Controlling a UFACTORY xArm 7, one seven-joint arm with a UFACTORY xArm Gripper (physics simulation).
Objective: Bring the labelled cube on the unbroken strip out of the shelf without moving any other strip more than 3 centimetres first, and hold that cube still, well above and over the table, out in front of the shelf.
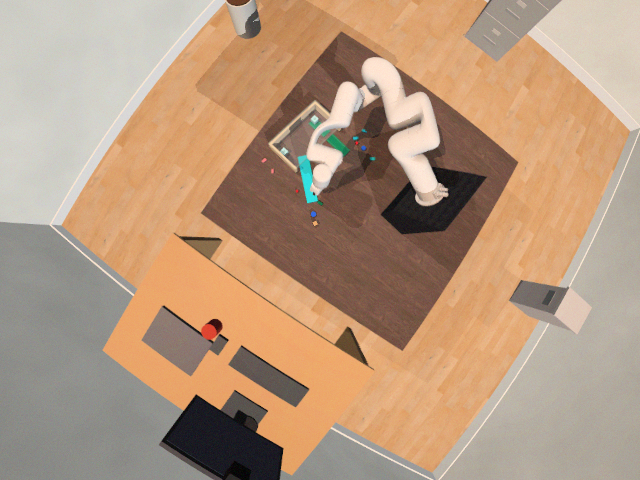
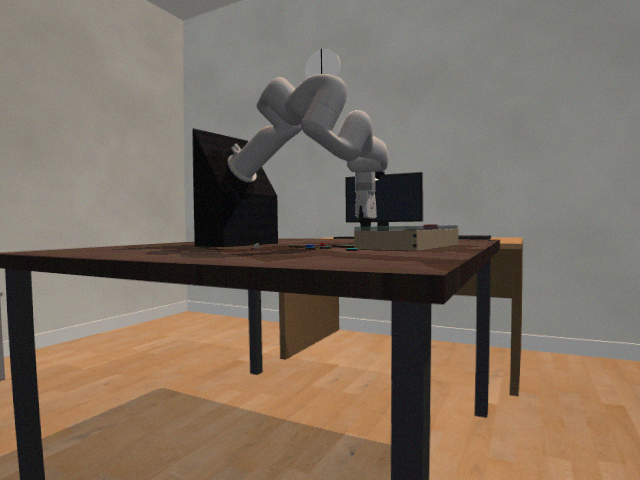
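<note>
The shelf (image 1: 290, 124) (image 2: 385, 239) is a low, pale wooden-walled box with a see-through top. A pale cube (image 1: 314, 119) sits at its upper corner by a green strip, and another pale cube (image 1: 284, 151) sits near its left corner. The labels are too small to read. A cyan strip (image 1: 307, 181) sticks far out of the shelf. A green strip (image 1: 338, 145) sticks out beside the arm, which hides part of the shelf. Whether the strips are broken inside cannot be told. My gripper (image 1: 313, 192) (image 2: 364, 222) is shut and empty, pointing down low near the cyan strip's outer end.
Small loose pieces, such as a blue one (image 1: 313, 213), an orange one (image 1: 315, 223) and a red one (image 1: 297, 191), lie near the cyan strip. More small pieces lie right of the green strip. Two pink pieces lie left of the shelf. The arm's black mount (image 1: 454, 206) (image 2: 232, 222) stands farther right.
</note>
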